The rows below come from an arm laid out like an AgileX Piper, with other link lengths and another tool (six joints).
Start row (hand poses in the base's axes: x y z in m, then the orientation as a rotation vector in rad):
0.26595 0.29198 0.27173 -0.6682 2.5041 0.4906
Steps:
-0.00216 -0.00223 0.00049 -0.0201 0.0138 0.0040
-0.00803 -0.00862 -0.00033 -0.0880 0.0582 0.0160
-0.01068 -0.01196 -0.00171 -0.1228 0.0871 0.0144
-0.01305 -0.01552 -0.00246 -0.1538 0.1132 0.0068
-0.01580 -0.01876 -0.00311 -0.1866 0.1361 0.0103
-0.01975 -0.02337 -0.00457 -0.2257 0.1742 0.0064
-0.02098 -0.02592 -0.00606 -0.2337 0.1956 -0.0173
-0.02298 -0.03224 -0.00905 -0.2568 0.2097 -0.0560
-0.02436 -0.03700 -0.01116 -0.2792 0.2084 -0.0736
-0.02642 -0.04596 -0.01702 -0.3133 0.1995 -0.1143
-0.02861 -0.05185 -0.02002 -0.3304 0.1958 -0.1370
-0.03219 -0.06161 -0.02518 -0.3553 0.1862 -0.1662
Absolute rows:
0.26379 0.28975 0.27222 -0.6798 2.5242 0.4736
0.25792 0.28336 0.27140 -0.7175 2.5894 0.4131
0.25527 0.28002 0.27002 -0.7262 2.6299 0.3809
0.25290 0.27646 0.26927 -0.7255 2.6674 0.3494
0.25015 0.27322 0.26862 -0.7405 2.6997 0.3177
0.24620 0.26861 0.26716 -0.7464 2.7499 0.2804
0.24497 0.26606 0.26567 -0.7149 2.7781 0.2696
0.24297 0.25974 0.26268 -0.6687 2.8063 0.2296
0.24159 0.25498 0.26057 -0.6528 2.8147 0.1923
0.23953 0.24602 0.25471 -0.6101 2.8219 0.1275
0.23734 0.24013 0.25171 -0.5853 2.8259 0.0945
0.23376 0.23037 0.24655 -0.5551 2.8263 0.0464

